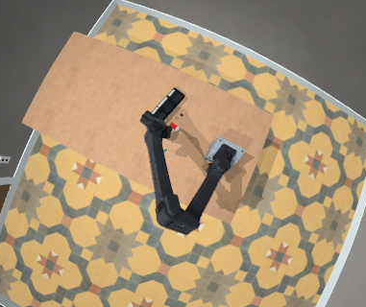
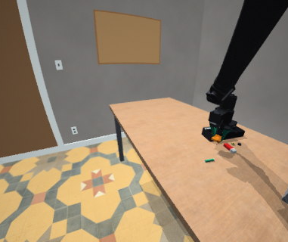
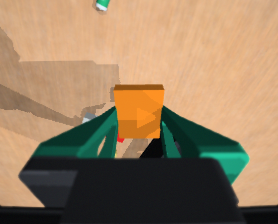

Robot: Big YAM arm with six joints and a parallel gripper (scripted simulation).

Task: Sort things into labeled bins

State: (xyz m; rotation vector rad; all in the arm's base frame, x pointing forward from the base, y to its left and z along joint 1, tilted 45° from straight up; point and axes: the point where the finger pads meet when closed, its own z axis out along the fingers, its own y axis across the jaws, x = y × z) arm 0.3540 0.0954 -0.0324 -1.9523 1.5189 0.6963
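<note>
Right now the orange block is 10 mm below my hand. From my hand the other things lie so: black nut 40 mm behind, 170 mm to the right, 70 mm below; then green battery 50 mm behind, 90 mm to the left, 60 mm below; then yellow nut 20 mm behind, 140 mm to the right, 70 mm below.
</note>
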